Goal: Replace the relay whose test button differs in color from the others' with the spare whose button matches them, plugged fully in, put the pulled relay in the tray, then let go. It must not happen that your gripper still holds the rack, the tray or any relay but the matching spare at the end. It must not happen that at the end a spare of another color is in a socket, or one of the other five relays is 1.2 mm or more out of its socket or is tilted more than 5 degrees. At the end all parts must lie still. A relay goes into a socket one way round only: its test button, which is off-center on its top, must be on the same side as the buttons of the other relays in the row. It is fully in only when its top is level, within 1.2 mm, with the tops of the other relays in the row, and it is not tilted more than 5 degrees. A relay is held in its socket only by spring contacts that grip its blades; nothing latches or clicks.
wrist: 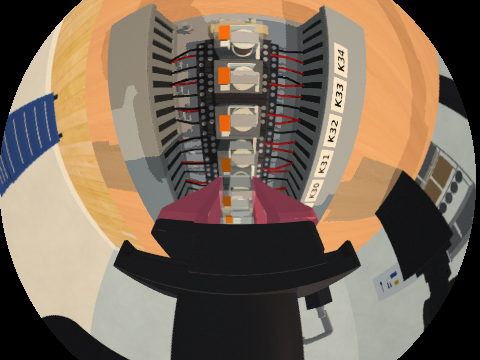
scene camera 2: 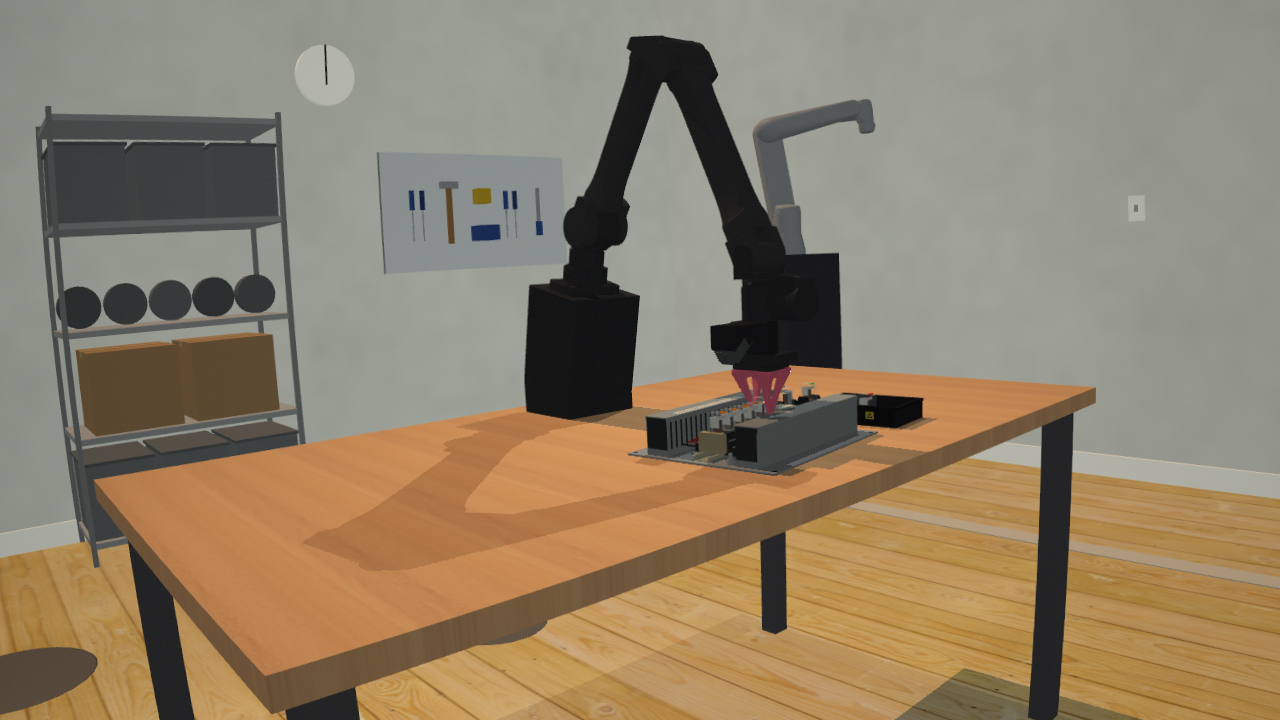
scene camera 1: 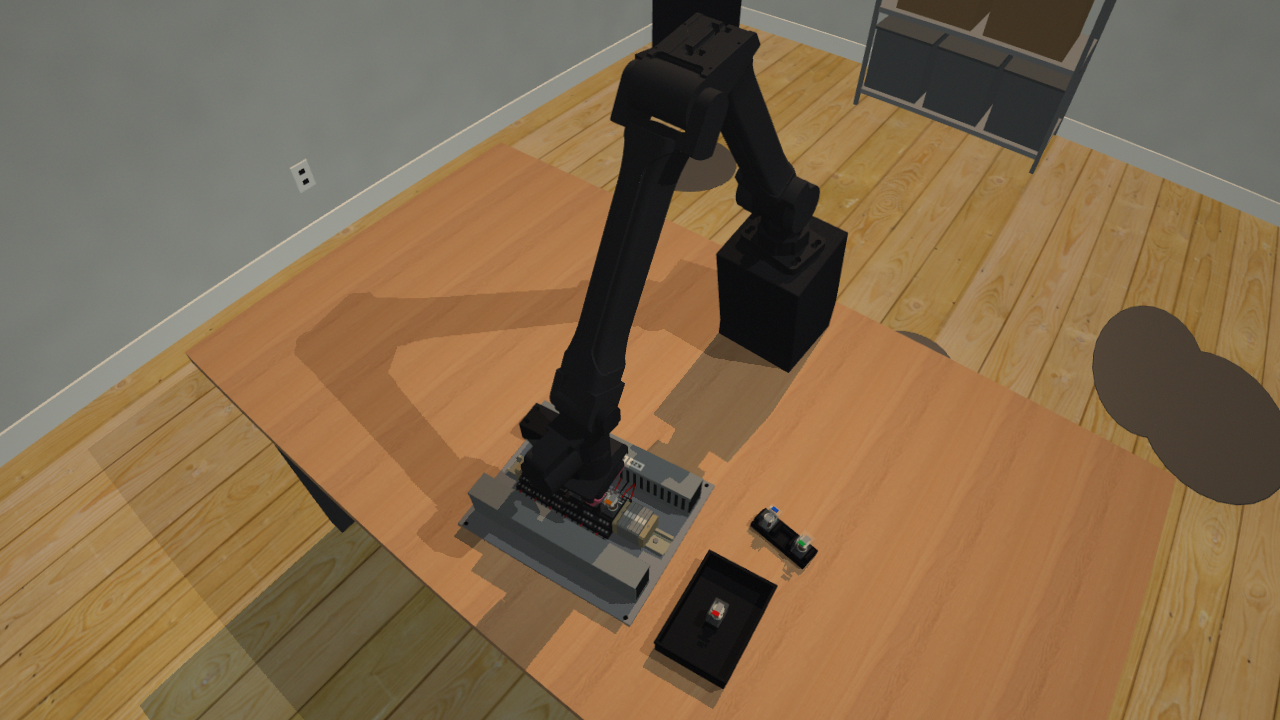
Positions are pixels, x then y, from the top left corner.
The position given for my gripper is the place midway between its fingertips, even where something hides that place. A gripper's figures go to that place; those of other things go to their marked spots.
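Scene:
Distances from the lens: my gripper (scene camera 1: 595, 496), 109 cm from the lens; a grey relay panel (scene camera 1: 676, 524), 112 cm from the lens; a black spare holder (scene camera 1: 780, 535), 113 cm from the lens.

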